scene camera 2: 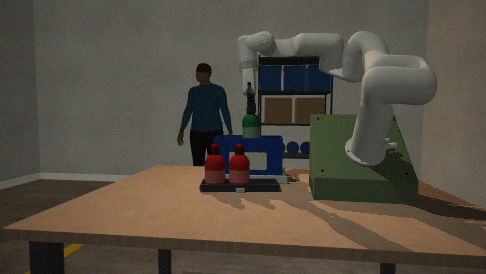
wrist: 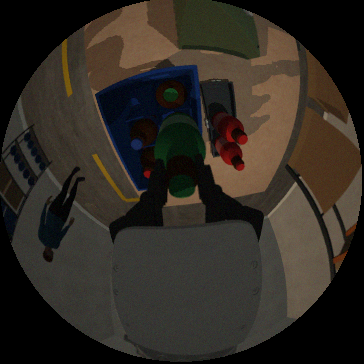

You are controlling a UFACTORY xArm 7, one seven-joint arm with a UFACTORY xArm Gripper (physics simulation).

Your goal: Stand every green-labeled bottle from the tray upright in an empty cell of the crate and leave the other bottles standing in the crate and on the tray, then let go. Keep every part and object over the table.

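Places are measured from the arm's base along level axes (x down, y left, z ahead), in millimetres.
Where they show: gripper, fingertip midpoint: (scene camera 2: 252, 112) (wrist: 179, 164); arm's base at its link origin: (scene camera 2: 364, 151).
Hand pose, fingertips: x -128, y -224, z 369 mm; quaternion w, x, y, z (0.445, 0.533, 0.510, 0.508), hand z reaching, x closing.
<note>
Each offset is from my fingertips to the top centre of the thing. "spot": to the spot under its first point. Level surfaces: height alone.
My gripper (scene camera 2: 251, 104) (wrist: 179, 164) is shut on the neck of a green-labeled bottle @(dx -31, dy +1, dz +4 mm) (scene camera 2: 251, 126) (wrist: 179, 140), which hangs upright at the blue crate @(dx +101, dy -47, dz +8 mm) (scene camera 2: 273, 156) (wrist: 198, 82). In the scene view the crate's near wall hides the bottle's bottom edge; which cell it is over is unclear. In the wrist view the crate holds brown bottles with a green cap @(dx +113, dy +5, dz -73 mm) (wrist: 170, 95), a blue cap @(dx +113, dy -93, dz +4 mm) (wrist: 136, 144) and a red cap @(spot: dx +113, dy -100, dz +95 mm) (wrist: 148, 174); the held bottle hides part of the crate. Two red bottles @(dx +116, dy +153, dz +136 mm) (scene camera 2: 215, 168) @(dx +116, dy +149, dz +48 mm) (scene camera 2: 239, 168) (wrist: 230, 128) (wrist: 229, 152) stand on the black tray @(dx +250, dy +150, dz +46 mm) (scene camera 2: 266, 187) (wrist: 218, 91).
The tray stands beside the crate, on the scene camera's side, on the wooden table @(dx +276 mm) (scene camera 2: 150, 215) (wrist: 280, 85). The green robot base block (scene camera 2: 340, 187) (wrist: 215, 27) is to the right in the scene view. A person (scene camera 2: 206, 110) (wrist: 55, 225) and a shelf unit (scene camera 2: 295, 93) are behind the table.
</note>
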